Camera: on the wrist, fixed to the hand. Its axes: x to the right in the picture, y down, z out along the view.
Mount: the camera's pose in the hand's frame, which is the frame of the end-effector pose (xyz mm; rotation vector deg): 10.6 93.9 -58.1 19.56 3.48 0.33
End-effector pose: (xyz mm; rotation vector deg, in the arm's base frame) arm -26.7 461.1 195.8 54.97 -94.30 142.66
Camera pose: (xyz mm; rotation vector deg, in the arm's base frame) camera -94.0 464.2 107.7 -48.68 67.44 -155.07
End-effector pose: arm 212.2 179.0 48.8 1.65 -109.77 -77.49
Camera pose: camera 276.5 169.3 138.7 13.15 -118.66 -57.03
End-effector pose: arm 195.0 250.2 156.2 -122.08 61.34 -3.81
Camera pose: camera 118.3 172.7 136.0 -104.70 58.40 -16.74
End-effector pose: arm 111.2 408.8 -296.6 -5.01 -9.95 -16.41
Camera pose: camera 157.4 489.2 -357.4 14.82 -9.16 -14.32
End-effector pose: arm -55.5 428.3 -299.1 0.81 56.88 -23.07
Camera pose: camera -66.0 523.1 -355.8 19.41 55.79 -32.39
